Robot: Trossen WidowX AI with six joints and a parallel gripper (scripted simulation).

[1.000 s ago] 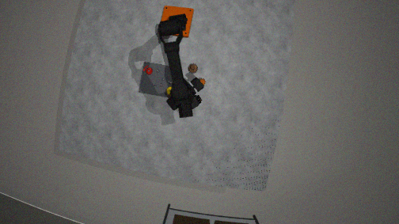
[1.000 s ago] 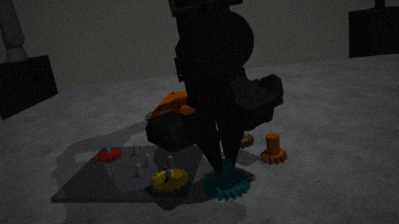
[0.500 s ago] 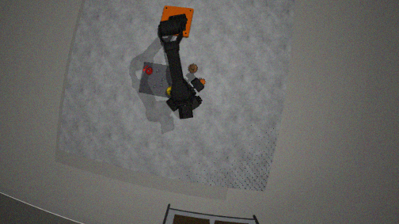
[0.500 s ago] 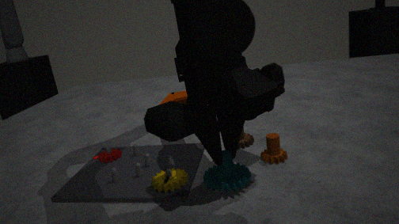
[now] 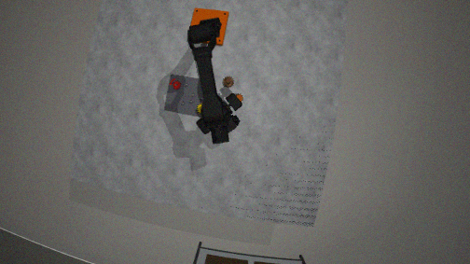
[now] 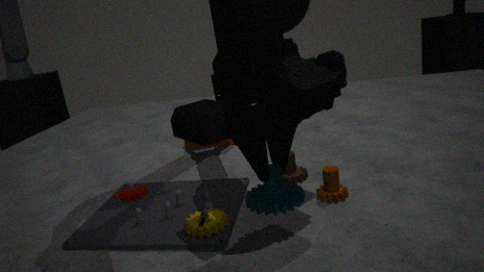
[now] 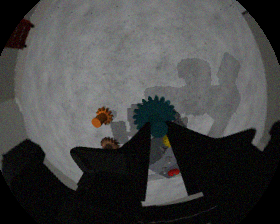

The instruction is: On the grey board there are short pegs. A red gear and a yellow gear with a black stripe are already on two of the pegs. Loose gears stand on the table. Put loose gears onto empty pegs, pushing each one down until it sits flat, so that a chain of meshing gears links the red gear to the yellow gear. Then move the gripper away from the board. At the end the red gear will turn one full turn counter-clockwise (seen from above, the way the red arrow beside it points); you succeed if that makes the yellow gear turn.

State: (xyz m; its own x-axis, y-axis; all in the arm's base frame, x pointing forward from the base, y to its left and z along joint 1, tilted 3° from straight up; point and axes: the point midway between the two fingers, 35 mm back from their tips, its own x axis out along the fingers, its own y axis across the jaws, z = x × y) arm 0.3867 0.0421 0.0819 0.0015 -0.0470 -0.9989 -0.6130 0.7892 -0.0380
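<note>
Right now the red gear is 210 mm to the right of my gripper tip, 140 mm behind it and 60 mm below it. Round my gripper tip: yellow striped gear 90 mm to the right, 60 mm below, 30 mm behind; then teal gear 10 mm below; then orange gear 80 mm to the left, 70 mm behind, 60 mm below.
</note>
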